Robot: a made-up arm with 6 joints. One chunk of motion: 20 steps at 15 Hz.
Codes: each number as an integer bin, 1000 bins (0 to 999) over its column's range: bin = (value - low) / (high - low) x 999, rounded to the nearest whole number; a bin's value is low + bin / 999 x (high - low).
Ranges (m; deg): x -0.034..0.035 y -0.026..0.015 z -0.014..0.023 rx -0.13..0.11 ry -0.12..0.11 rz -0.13..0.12
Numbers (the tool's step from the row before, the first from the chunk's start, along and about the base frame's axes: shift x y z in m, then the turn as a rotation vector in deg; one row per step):
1: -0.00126 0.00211 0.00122 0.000 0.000 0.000
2: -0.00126 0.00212 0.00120 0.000 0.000 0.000
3: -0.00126 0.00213 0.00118 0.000 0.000 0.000
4: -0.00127 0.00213 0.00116 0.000 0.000 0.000
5: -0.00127 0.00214 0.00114 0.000 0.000 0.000
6: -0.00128 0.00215 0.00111 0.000 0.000 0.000
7: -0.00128 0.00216 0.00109 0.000 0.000 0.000
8: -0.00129 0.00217 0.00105 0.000 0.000 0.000
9: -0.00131 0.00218 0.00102 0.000 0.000 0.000
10: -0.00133 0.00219 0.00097 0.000 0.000 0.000
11: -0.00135 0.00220 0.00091 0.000 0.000 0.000
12: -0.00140 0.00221 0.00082 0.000 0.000 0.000
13: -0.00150 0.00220 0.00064 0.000 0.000 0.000
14: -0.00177 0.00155 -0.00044 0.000 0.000 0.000
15: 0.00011 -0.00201 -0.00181 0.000 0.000 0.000
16: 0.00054 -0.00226 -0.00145 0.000 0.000 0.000
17: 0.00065 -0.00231 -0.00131 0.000 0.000 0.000
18: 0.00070 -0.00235 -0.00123 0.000 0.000 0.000
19: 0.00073 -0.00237 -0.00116 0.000 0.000 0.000
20: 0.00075 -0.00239 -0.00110 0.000 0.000 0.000
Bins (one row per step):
1: 474 685 411 541 521 519
2: 474 685 410 541 521 519
3: 474 685 410 541 521 519
4: 474 685 409 541 521 519
5: 474 686 409 541 521 519
6: 474 686 408 541 521 519
7: 474 686 407 541 521 519
8: 474 686 406 541 521 519
9: 473 687 406 541 521 519
10: 473 687 404 541 521 519
11: 473 687 403 541 521 519
12: 472 687 400 541 521 519
13: 471 687 395 541 521 519
14: 467 671 366 541 521 519
15: 494 585 329 541 521 519
16: 500 578 339 541 521 519
17: 502 577 343 541 521 519
18: 502 576 345 541 521 519
19: 503 576 347 541 521 519
20: 503 575 348 541 521 519

